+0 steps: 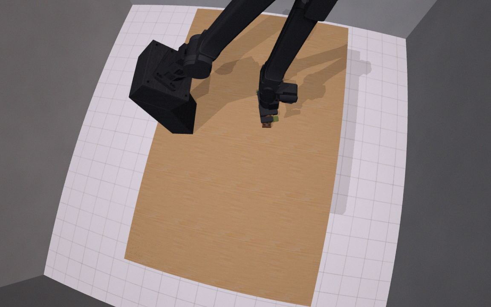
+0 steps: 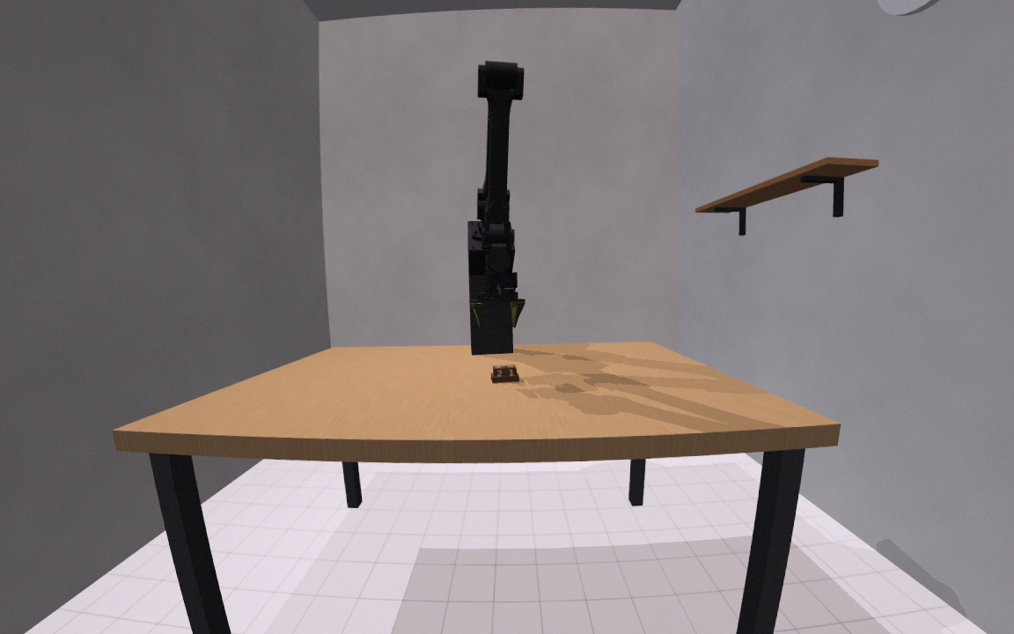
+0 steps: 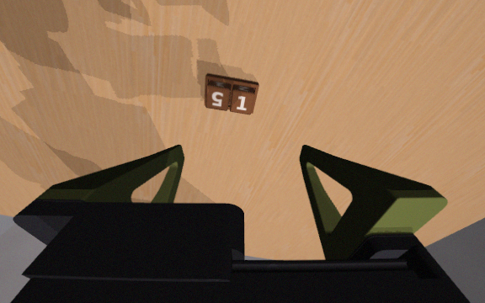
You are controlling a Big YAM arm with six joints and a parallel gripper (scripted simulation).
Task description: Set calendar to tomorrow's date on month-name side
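My gripper is now 13 cm above the cube. From my hand the other things lie so: brown calendar tray 15 cm below, 2 cm to the left, 1 cm behind.
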